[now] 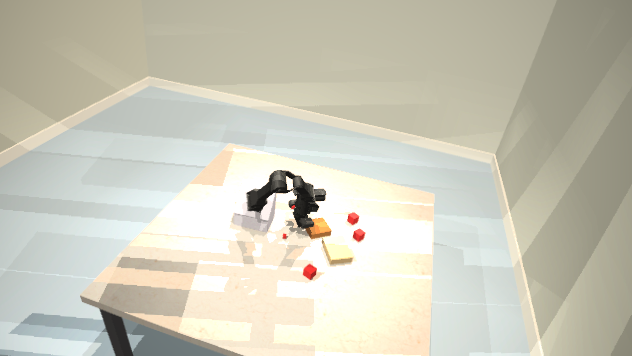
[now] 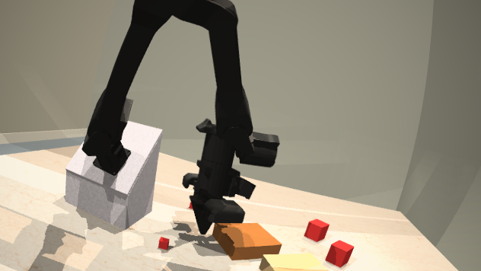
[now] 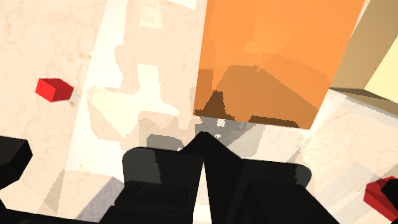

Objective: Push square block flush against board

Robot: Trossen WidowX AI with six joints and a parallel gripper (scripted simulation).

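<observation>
Now: the orange square block 8 cm ahead of my gripper tip and 2 cm to the left of it. Also, from my gripper tip: board 21 cm ahead, 9 cm to the right.
</observation>
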